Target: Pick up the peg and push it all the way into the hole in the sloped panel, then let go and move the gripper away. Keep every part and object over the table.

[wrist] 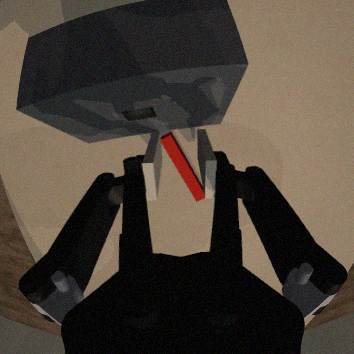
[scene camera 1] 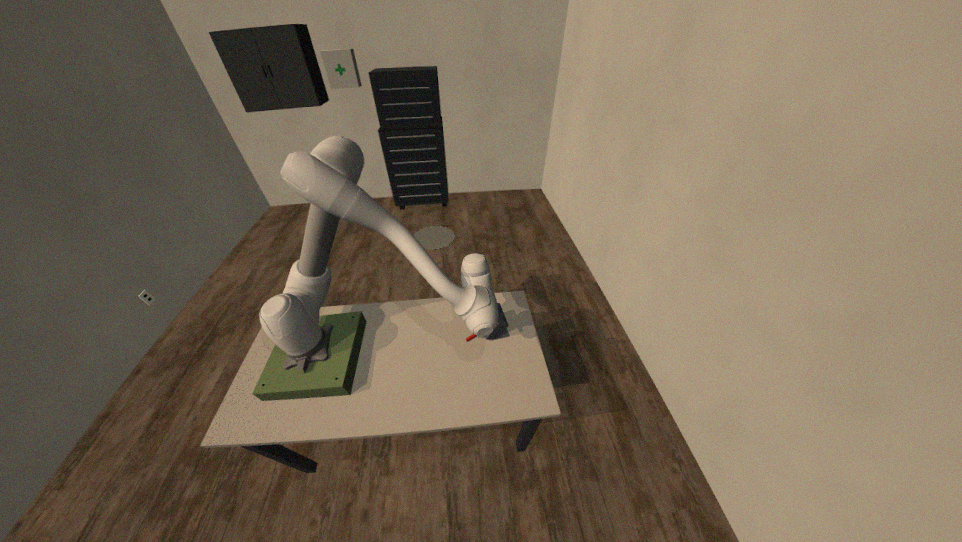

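Pixels of known places: gripper, fingertip midpoint: (wrist: 178, 144); arm's base, origin of the base link: (scene camera 1: 309, 346).
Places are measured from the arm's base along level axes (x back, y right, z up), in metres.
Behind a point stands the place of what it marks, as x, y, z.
The red peg (scene camera 1: 470, 337) @[-0.682, 0.091, -0.061] (wrist: 184, 167) @[-0.703, 0.084, -0.061] lies slanted in the wrist view. Its far end is at the lower edge of the dark sloped panel (scene camera 1: 499, 331) @[-0.807, 0.124, -0.016] (wrist: 135, 47) @[-0.816, 0.070, 0.031], outside the hole. The dark rectangular hole (wrist: 139, 113) @[-0.773, 0.057, -0.016] shows in the panel's face, up and left of that end. My gripper (wrist: 178, 144) @[-0.730, 0.082, -0.058] is partly open, its two pads standing on either side of the peg. The peg's near end appears close to the right pad; whether they touch is unclear. In the scene view the arm's wrist hides the fingers and much of the panel.
The pale table (scene camera 1: 430, 397) @[-0.468, 0.307, -0.075] carries the green base block (scene camera 1: 343, 346) @[-0.147, 0.041, 0.006] under the arm's foot at the left. The panel stands near the table's right edge. A dark drawer cabinet (scene camera 1: 408, 132) stands by the back wall, away from the table.
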